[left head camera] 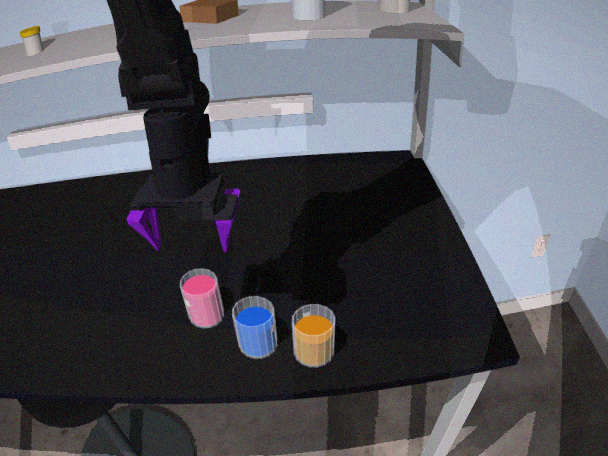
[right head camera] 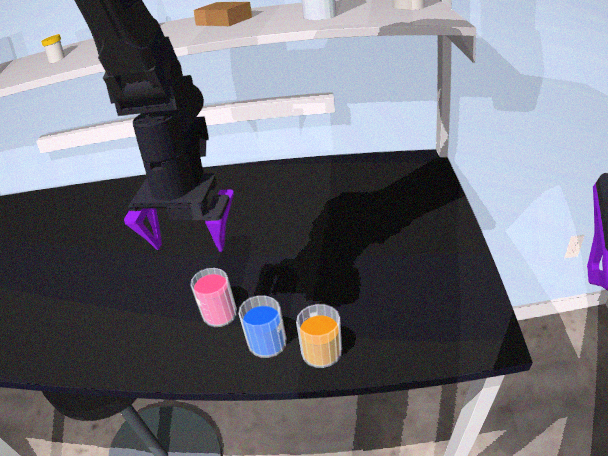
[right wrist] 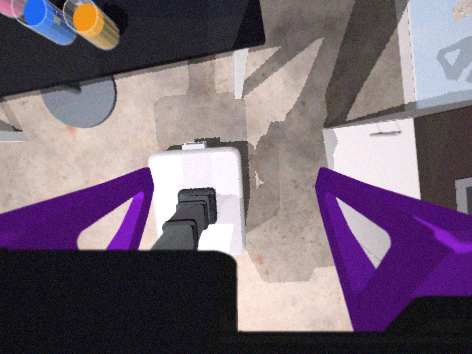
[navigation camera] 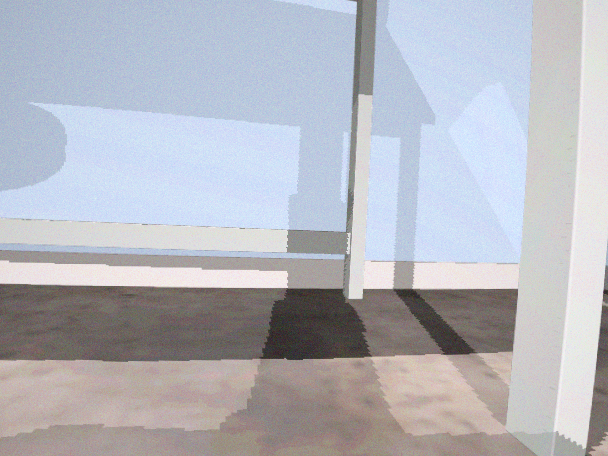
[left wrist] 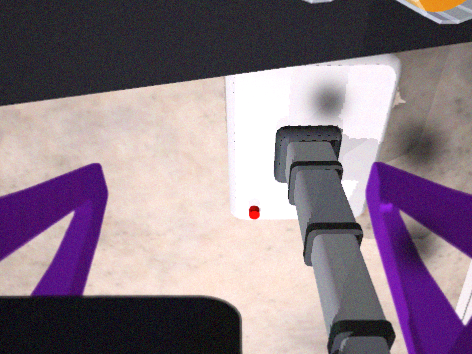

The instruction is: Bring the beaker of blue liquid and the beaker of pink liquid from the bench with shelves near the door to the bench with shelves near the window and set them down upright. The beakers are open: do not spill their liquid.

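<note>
The beaker of pink liquid [left head camera: 202, 302] [right head camera: 215, 299] stands upright on the black bench top [left head camera: 400, 280] [right head camera: 425, 280]. The beaker of blue liquid [left head camera: 255, 332] [right head camera: 263, 331] stands upright to the right of it, nearer the front edge; it also shows at the top left of the right wrist view [right wrist: 47, 22]. My left gripper [left head camera: 192, 250] [right head camera: 190, 249] [left wrist: 236, 177] is open and empty, above the bench and behind the pink beaker in the picture. My right gripper [right wrist: 234, 176] is open and empty, over the floor; one finger shows at the right edge of the right head camera.
A beaker of orange liquid [left head camera: 313, 337] [right head camera: 320, 337] [right wrist: 97, 27] stands right of the blue one. A shelf [left head camera: 345, 25] with a brown box [left head camera: 210, 10] and jars runs above the bench. A stool base [right wrist: 82, 102] is under the bench. A white bench leg [navigation camera: 545, 225] stands close at the right.
</note>
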